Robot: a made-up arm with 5 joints.
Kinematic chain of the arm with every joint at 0, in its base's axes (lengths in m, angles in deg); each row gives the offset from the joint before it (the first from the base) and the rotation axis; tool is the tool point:
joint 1: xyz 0 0 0.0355 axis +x
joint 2: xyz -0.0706 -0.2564 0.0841 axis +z
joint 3: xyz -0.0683 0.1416 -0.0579 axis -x
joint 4: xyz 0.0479 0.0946 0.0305 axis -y
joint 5: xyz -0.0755 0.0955 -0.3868 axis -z
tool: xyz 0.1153 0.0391 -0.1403
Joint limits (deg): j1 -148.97..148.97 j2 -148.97..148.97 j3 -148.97..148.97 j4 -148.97..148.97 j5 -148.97..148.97
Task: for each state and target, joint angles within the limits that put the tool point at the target. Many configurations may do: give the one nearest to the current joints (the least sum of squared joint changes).
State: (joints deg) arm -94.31 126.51 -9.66 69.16 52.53
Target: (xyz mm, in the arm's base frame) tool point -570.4 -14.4 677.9
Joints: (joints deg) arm -100.95 148.97 -48.09 24.26 28.55
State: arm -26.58 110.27 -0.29 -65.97 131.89
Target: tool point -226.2 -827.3 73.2
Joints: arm -9.19 97.81 -3.89 -59.31 135.18
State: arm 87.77 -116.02 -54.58 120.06 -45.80
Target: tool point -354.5 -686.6 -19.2
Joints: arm 48.27 -131.86 -60.94 134.89 -45.73
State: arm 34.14 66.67 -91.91 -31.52 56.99
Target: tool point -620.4 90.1 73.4
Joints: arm 30.43 46.47 -71.64 -13.81 53.61
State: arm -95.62 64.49 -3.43 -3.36 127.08
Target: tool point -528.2 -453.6 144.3
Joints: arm -68.02 64.25 -23.39 -6.73 135.50
